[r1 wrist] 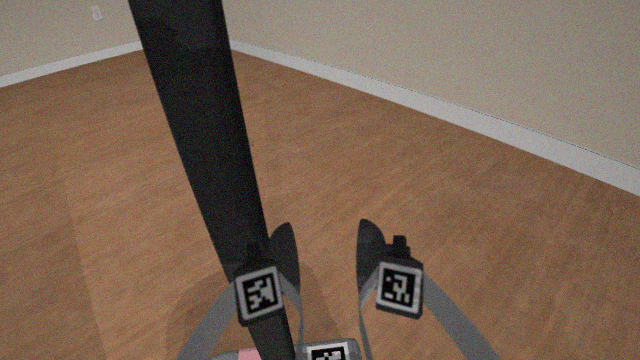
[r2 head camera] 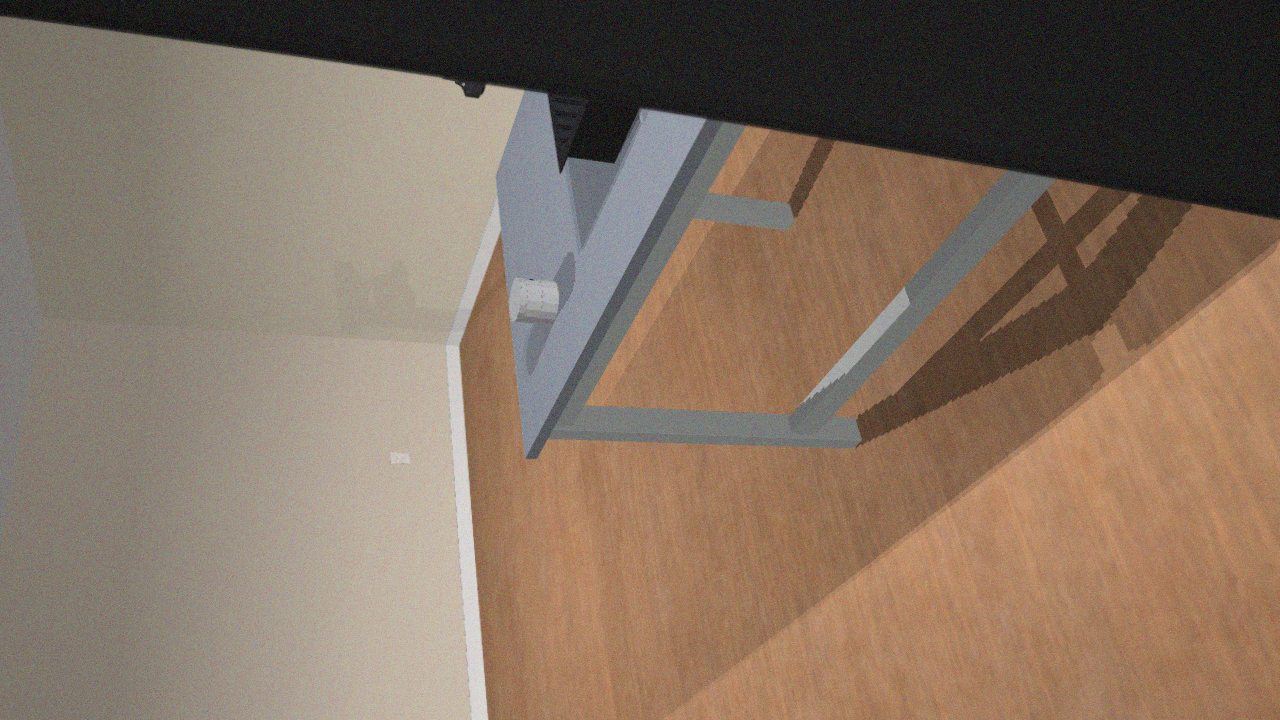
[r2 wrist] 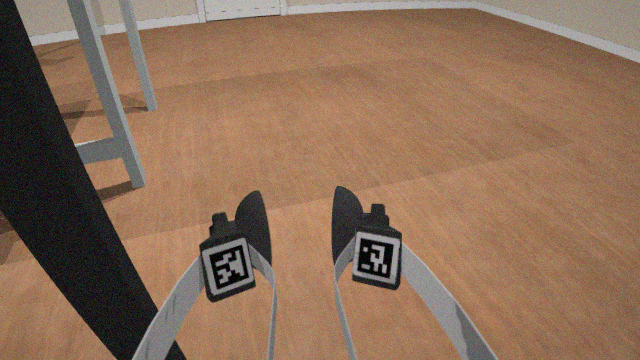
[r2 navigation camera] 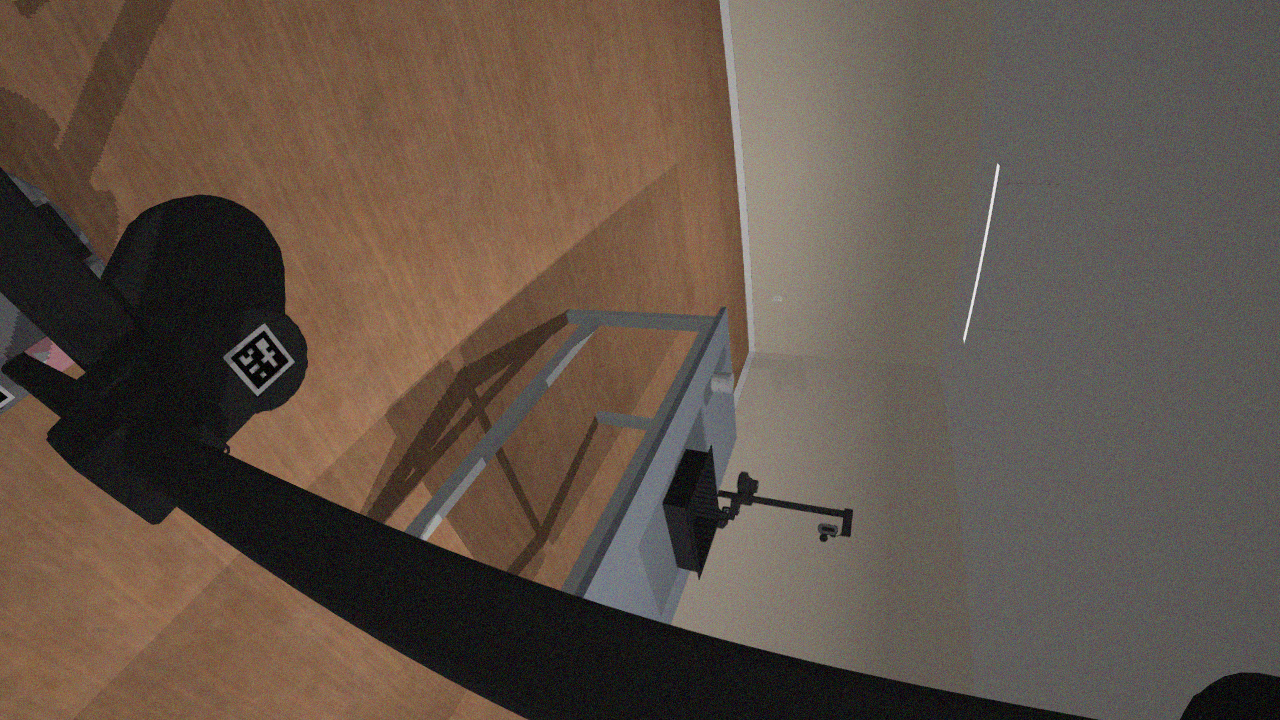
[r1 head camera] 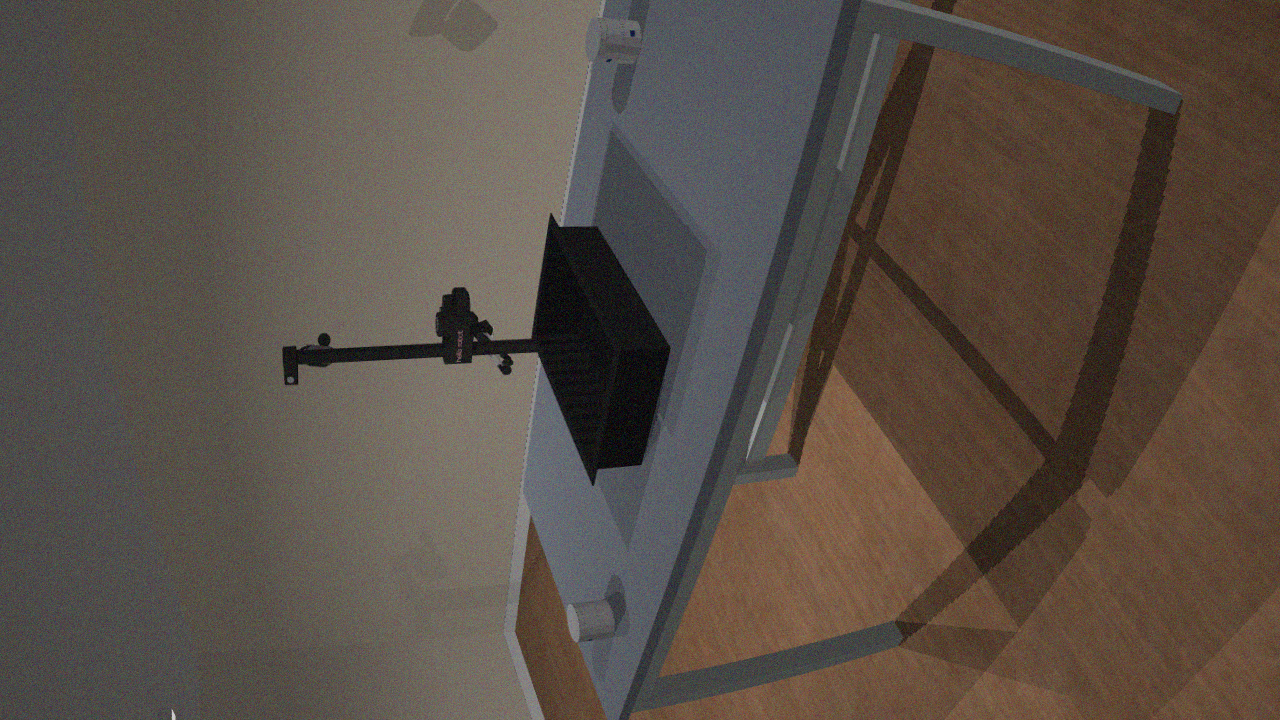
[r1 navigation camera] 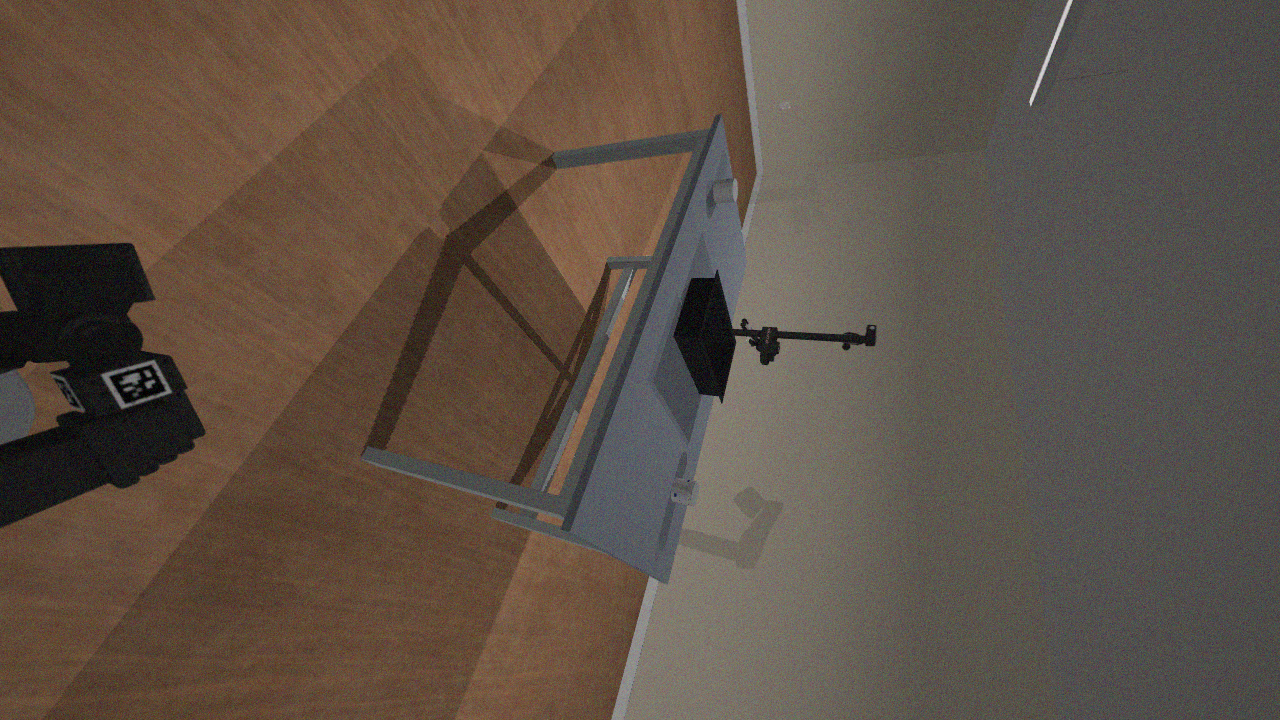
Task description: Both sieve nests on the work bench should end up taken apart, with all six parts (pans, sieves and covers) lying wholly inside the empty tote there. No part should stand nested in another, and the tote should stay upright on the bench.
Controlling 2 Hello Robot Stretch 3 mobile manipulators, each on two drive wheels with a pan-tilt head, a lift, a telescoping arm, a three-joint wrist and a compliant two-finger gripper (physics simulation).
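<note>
On the blue-grey bench (r1 head camera: 742,161) (r1 navigation camera: 635,447) (r2 head camera: 617,223) (r2 navigation camera: 626,555) an upright black tote (r1 head camera: 644,394) (r1 navigation camera: 696,304) (r2 head camera: 601,134) (r2 navigation camera: 684,528) stands between two white sieve nests. One nest (r1 head camera: 614,41) (r1 navigation camera: 683,491) (r2 head camera: 535,300) has a small blue mark in the r1 head view. The other nest (r1 head camera: 591,620) (r1 navigation camera: 723,191) stands near the opposite end. Each looks stacked; its separate parts are too small to tell. The tote's floor is too dark or hidden to judge. The r1 gripper (r1 wrist: 327,245) and r2 gripper (r2 wrist: 301,220) are open and empty, over the floor, away from the bench.
The other robot's mast (r1 head camera: 384,352) (r1 navigation camera: 805,336) rises behind the bench; r1's mast (r2 navigation camera: 787,504) shows likewise from r2. A black bar (r2 head camera: 805,80) blocks much of r2's head view. Grey legs (r2 wrist: 110,110) stand left of r2's gripper. A wall (r1 wrist: 450,60) lies beyond r1's gripper.
</note>
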